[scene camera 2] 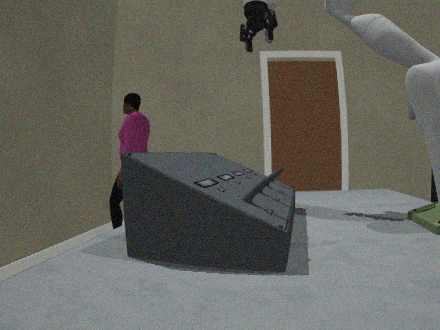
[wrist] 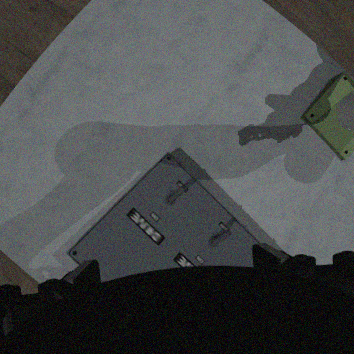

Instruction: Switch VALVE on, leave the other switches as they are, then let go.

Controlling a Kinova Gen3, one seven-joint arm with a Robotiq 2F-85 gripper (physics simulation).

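Places are measured from the arm's base along level axes (x right, y back, z down), in metres.
Where they show: gripper, fingertip midpoint: [scene camera 2: 259,47]; arm's base at its link origin: [wrist: 352,112].
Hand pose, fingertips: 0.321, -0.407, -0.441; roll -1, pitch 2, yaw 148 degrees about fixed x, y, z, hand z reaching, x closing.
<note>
Each offset is from my fingertips to the top centre of the thing, as dx, dy, dz.
A dark grey control box [scene camera 2: 200,220] [wrist: 115,250] with a sloping face stands on the table. In the wrist view, the DRIVE label @[+0.015, -0.045, +0.359] [wrist: 145,226] is blurred, and its lever @[-0.010, +0.034, +0.354] [wrist: 178,192] sits near the box's corner. The VALVE label @[-0.099, -0.081, +0.359] [wrist: 185,260] is partly cut off by the gripper's dark body; the VALVE lever @[-0.124, -0.002, +0.354] [wrist: 221,232] lies to its upper right, at a similar angle to the DRIVE lever. In the scene view the levers overlap, and a raised lever @[-0.353, -0.075, +0.354] [scene camera 2: 263,185] shows; which one cannot be told. My gripper [scene camera 2: 260,39] [wrist: 176,270] is open and empty, high above the box.
A green plate [scene camera 2: 427,217] [wrist: 332,117] lies at the table's right side, near the arm's base. The arm [scene camera 2: 390,40] rises at the right. A person in a pink top [scene camera 2: 135,132] stands behind the box at the left. A brown door [scene camera 2: 306,125] is in the back wall.
</note>
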